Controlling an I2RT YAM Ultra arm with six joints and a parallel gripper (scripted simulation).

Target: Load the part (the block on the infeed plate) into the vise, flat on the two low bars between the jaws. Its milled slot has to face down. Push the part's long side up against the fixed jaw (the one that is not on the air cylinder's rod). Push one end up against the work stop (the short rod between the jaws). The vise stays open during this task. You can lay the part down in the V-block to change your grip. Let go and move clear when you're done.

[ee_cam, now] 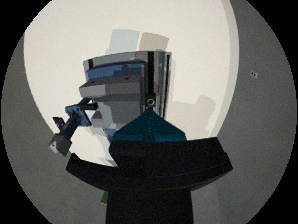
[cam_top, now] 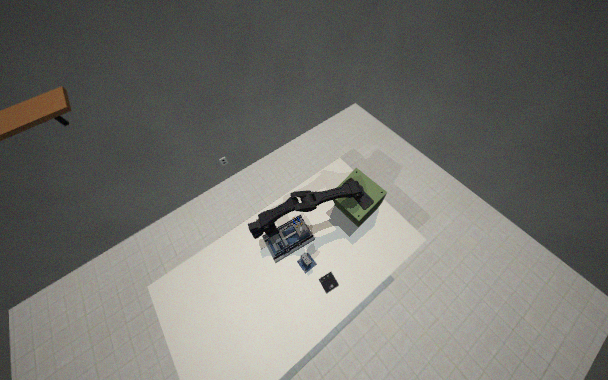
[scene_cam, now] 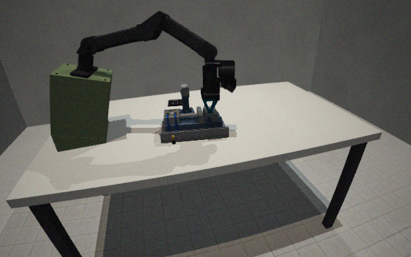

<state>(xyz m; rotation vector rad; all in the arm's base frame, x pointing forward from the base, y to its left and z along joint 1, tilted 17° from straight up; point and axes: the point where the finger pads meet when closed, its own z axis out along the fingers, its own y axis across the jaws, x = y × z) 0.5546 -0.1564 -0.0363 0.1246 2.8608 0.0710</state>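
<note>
My gripper is now 40 mm to the right of the grey block part and 30 mm above it. The rest, counted from my hand: cylinder rod (80 mm behind, 70 mm to the left, 40 mm below); air cylinder (160 mm behind, 80 mm to the left, 40 mm below); vise (70 mm behind, 70 mm to the left, 80 mm below).
</note>
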